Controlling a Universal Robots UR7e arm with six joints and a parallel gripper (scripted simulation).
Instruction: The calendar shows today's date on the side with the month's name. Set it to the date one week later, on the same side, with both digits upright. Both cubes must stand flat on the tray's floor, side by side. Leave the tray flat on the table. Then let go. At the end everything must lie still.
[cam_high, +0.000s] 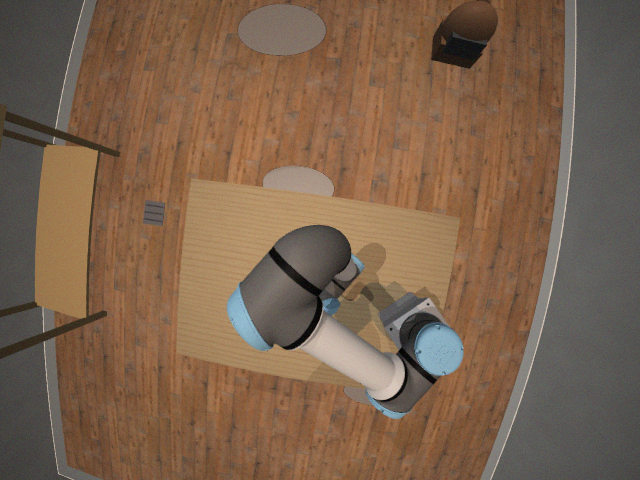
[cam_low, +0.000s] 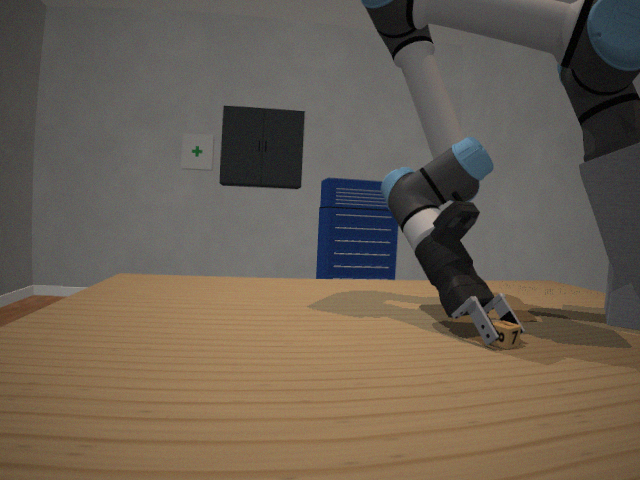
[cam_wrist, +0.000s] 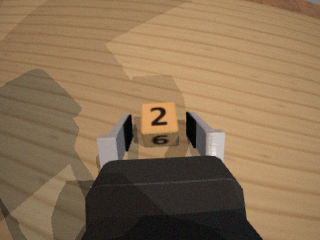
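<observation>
My hand is 10 mm to the right of the wooden date cube and 10 mm above it. Also, from my hand: wooden calendar tray (150 mm to the right, 20 mm behind, 10 mm below).
</observation>
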